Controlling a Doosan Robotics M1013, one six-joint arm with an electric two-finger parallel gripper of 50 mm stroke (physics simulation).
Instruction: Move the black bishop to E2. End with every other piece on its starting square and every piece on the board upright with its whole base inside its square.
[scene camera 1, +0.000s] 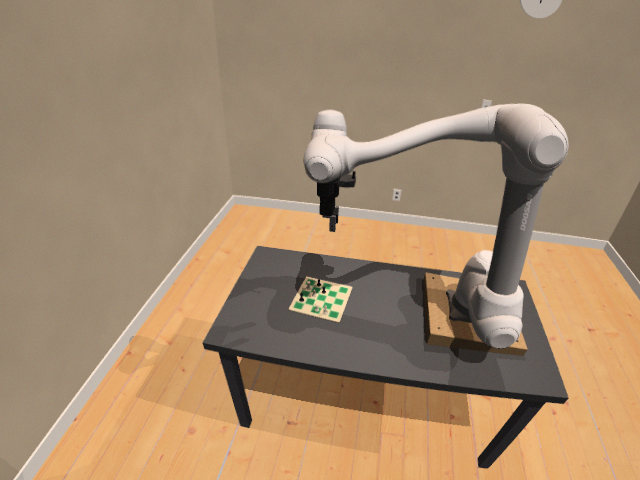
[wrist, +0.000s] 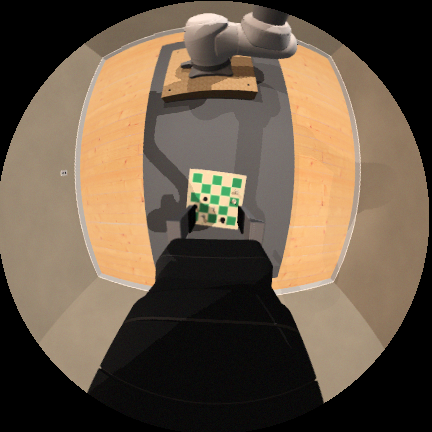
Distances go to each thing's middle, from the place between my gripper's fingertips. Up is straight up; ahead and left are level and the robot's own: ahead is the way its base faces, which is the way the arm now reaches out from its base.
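The chessboard (scene camera 1: 336, 296) is 380 mm below my hand, and it's also 10 mm to the right of my hand and 40 mm ahead of it.
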